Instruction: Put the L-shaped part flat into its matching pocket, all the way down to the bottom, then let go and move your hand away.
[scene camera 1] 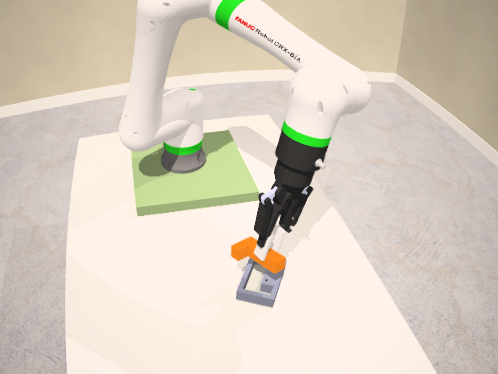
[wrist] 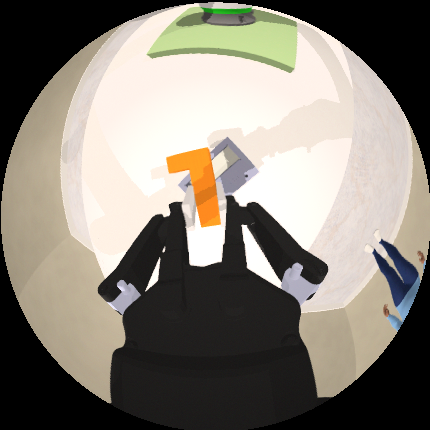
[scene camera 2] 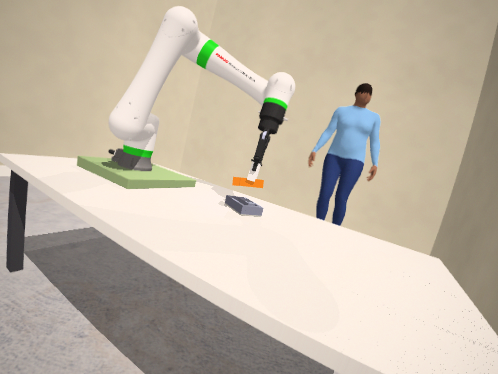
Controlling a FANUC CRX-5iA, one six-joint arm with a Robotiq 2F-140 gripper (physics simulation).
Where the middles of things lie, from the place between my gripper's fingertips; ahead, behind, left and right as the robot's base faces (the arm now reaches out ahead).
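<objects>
Grey pocket block point(scene camera 1: 258, 285): 10 mm behind my hand, 100 mm below it. My gripper is visible 10 mm above the orange L-shaped part point(scene camera 1: 275, 262), 10 mm beyond it and 20 mm to the left of it.
</objects>
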